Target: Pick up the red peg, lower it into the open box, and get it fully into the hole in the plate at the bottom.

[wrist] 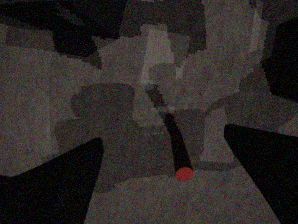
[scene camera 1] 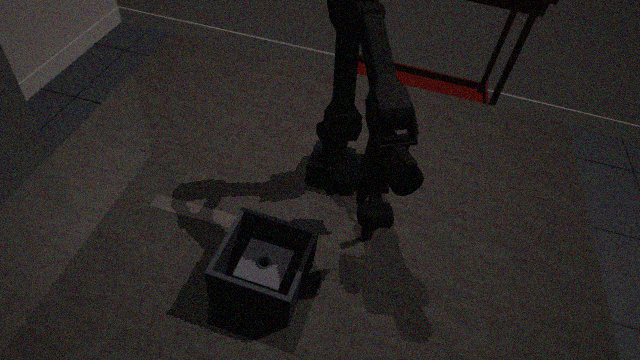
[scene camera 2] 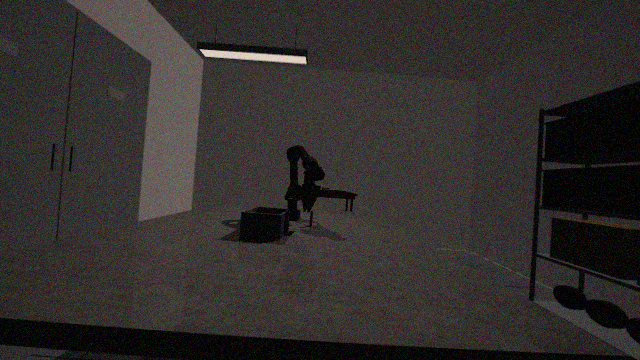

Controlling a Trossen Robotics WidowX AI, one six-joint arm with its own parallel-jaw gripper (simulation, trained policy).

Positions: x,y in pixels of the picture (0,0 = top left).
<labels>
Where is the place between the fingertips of my gripper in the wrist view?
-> At 165,138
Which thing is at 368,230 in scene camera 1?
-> My gripper.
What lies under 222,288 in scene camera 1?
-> A dark box.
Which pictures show the pale plate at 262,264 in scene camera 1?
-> Scene camera 1 only.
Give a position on a dark box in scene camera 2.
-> At 268,223
</labels>
